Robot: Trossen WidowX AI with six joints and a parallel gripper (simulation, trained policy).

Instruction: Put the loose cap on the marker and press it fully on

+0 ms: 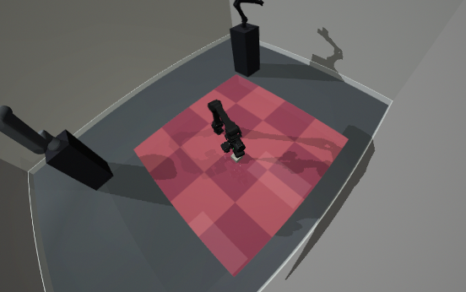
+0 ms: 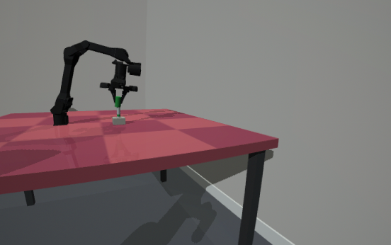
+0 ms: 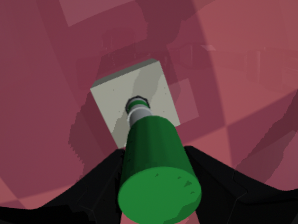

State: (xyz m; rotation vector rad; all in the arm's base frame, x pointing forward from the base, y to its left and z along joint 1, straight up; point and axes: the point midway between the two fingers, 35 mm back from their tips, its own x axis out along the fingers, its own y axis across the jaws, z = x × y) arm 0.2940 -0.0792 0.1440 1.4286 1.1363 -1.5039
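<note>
My gripper tip is 90 mm above the holder block. Also, from my gripper tip: green cap (10 mm above).
</note>
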